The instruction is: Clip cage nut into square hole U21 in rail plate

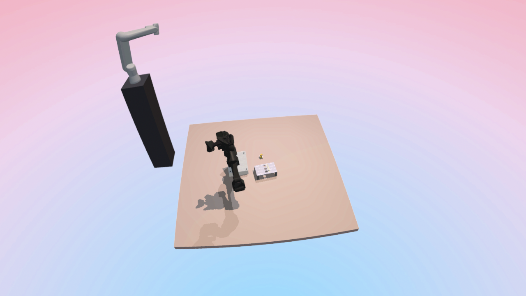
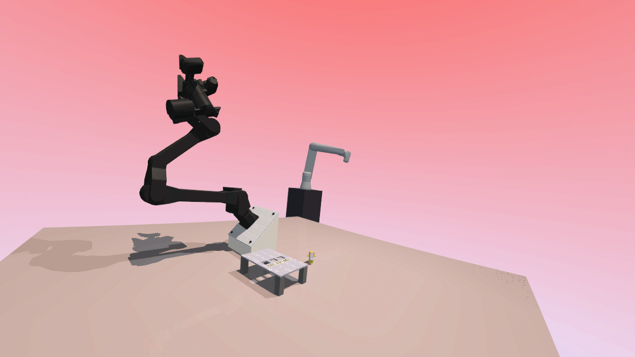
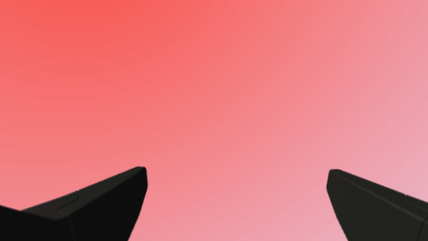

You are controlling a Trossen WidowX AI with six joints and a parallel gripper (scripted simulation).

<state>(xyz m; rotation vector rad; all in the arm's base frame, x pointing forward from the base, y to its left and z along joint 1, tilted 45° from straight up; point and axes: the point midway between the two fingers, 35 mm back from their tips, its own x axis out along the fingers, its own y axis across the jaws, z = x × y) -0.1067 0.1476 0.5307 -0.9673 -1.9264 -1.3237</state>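
The cage nut is 310 mm ahead of my gripper tip, 410 mm to the left of it and 600 mm below it.
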